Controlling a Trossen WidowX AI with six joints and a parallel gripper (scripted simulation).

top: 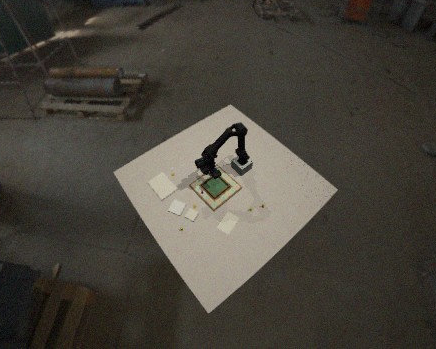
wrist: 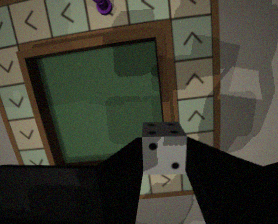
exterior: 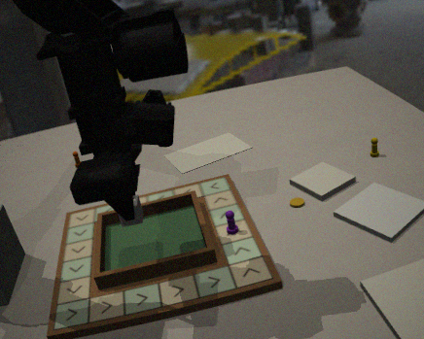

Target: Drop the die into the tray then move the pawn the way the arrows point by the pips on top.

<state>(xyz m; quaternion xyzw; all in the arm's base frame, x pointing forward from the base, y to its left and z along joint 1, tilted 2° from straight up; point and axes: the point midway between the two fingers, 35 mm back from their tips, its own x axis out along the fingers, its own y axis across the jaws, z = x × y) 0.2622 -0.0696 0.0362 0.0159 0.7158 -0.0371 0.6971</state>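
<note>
Now: the purple pawn 120 mm ahead of my gripper tip, 40 mm to the left of it and 80 mm below it. Round my gripper tip: die right at my gripper tip; dice tray 10 mm ahead, 60 mm to the left, 100 mm below; white card 130 mm ahead, 340 mm to the left, 100 mm below.
</note>
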